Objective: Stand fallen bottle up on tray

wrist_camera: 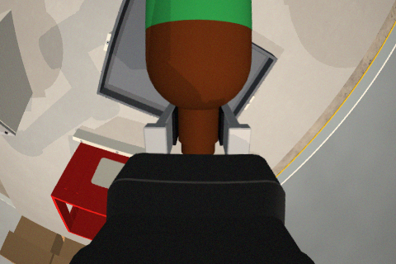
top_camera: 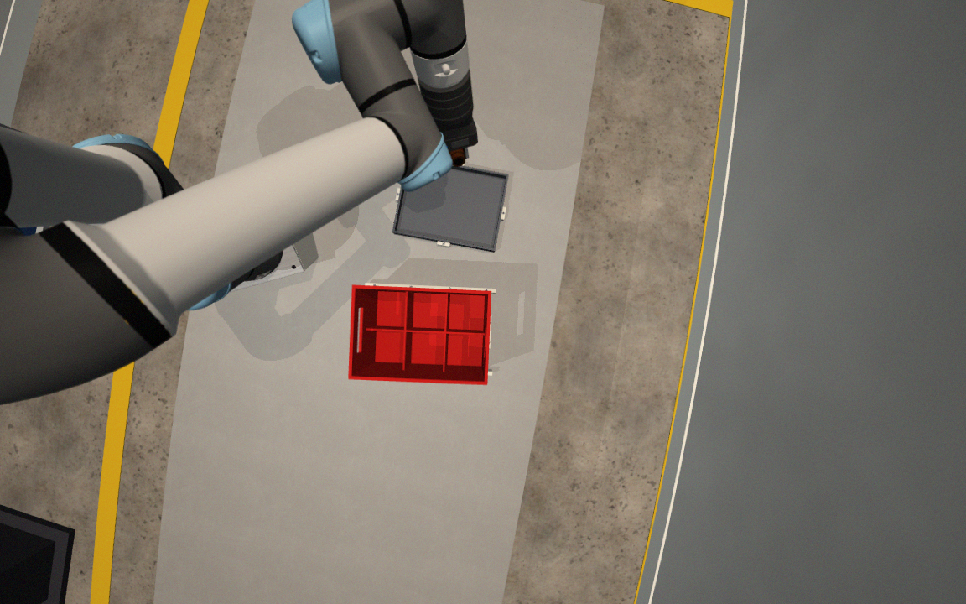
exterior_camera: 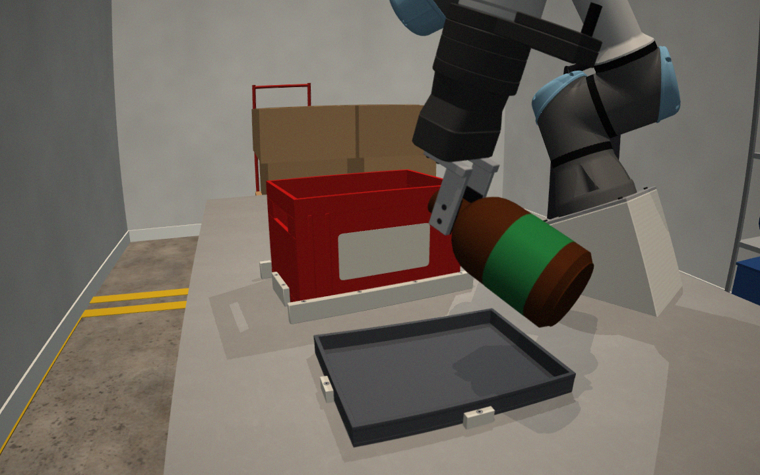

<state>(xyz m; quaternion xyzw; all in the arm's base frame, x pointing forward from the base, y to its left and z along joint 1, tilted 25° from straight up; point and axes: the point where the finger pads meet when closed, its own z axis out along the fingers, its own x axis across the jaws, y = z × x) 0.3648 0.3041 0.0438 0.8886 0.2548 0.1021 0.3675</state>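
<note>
The bottle is 2 cm behind my hand, 4 cm to the left of it and 2 cm below it. The rest, counted from my hand: red crate (2 cm ahead, 36 cm to the right, 12 cm below); dark grey tray (1 cm behind, 5 cm to the right, 19 cm below).
</note>
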